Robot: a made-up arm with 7 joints.
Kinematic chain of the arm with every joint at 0, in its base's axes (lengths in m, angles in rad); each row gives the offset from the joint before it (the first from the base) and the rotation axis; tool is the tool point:
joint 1: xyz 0 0 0.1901 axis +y
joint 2: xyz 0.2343 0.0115 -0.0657 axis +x
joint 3: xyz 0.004 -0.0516 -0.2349 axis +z
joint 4: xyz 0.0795 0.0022 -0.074 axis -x
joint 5: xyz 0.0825 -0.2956 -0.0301 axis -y
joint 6: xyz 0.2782 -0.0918 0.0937 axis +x
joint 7: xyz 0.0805 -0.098 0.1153 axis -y
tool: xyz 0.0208 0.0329 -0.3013
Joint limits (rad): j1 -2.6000..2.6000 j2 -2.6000..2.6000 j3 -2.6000..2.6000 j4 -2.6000..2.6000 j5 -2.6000..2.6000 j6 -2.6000..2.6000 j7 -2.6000..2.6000
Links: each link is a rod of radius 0.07 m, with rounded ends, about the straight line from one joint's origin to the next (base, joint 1, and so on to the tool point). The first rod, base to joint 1, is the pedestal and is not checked.
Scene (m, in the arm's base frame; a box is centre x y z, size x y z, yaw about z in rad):
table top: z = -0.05
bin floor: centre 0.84 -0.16 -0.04 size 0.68 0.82 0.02 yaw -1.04
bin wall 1: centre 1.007 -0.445 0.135 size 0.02 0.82 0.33 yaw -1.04
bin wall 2: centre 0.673 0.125 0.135 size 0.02 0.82 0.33 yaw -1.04
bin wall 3: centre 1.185 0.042 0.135 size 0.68 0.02 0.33 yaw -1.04
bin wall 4: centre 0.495 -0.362 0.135 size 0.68 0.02 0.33 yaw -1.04
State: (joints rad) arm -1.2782 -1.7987 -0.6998 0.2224 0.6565 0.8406 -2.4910
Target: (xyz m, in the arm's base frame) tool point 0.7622 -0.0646 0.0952
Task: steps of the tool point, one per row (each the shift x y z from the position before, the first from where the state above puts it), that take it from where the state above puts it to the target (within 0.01 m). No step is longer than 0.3 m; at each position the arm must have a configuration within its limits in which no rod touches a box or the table.
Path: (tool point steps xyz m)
1: 0.2112 0.1640 0.0792
2: 0.2595 0.0724 0.0561
3: 0.2681 -0.0270 0.0295
4: 0.2371 -0.1191 0.0095
5: 0.1741 -0.1895 0.0046
6: 0.0924 -0.2271 0.0178
7: 0.0232 -0.0030 -0.1903
8: -0.0232 0.0030 -0.1854

